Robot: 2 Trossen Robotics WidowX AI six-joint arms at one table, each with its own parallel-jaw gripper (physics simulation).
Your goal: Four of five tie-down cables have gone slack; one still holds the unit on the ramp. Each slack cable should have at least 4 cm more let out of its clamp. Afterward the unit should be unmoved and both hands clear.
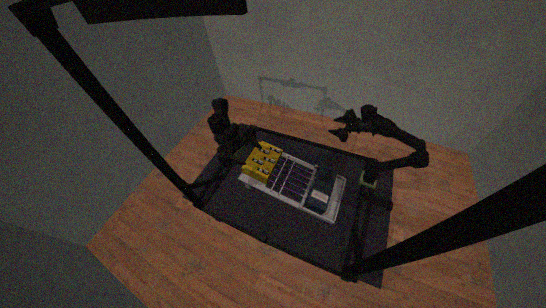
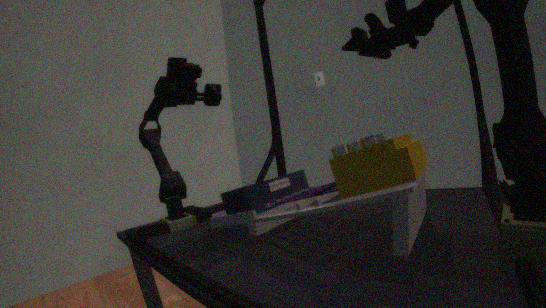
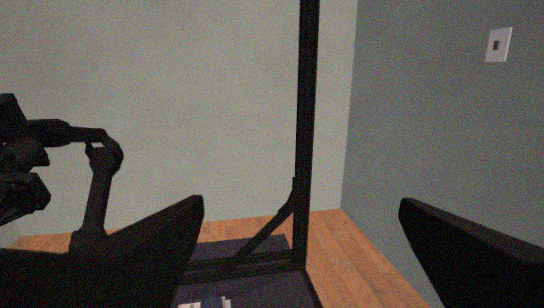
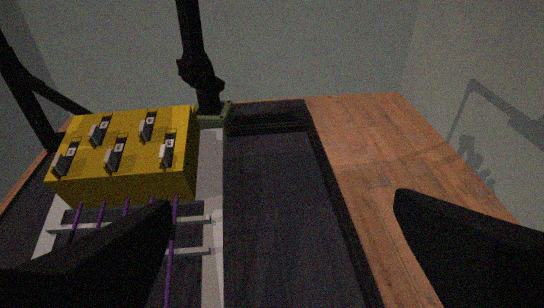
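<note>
The dark blue unit (image 1: 316, 204) (image 2: 255, 197) with a pale label rests low on the white ramp (image 1: 340, 197) (image 2: 410, 220) (image 4: 210, 175). A yellow clamp block (image 1: 257, 172) (image 2: 375, 170) (image 4: 125, 185) stands at the ramp's high end, with several levers on top. Purple cables (image 2: 315, 191) (image 4: 169, 275) run from the block toward the unit; which are slack I cannot tell. My left gripper (image 2: 350, 46) (image 3: 301, 206) is open and empty, high above the table and pointing away from the block. My right gripper (image 1: 336, 125) (image 2: 212, 95) (image 4: 284, 206) is open and empty, raised well above the ramp.
The dark table (image 1: 240, 215) (image 2: 325, 275) (image 4: 270, 250) carries the ramp. Black frame posts (image 1: 120, 115) (image 2: 272, 100) (image 3: 306, 125) rise at the table's edges. White crossbars (image 4: 187, 251) span the ramp below the cables. Walls stand beyond the table.
</note>
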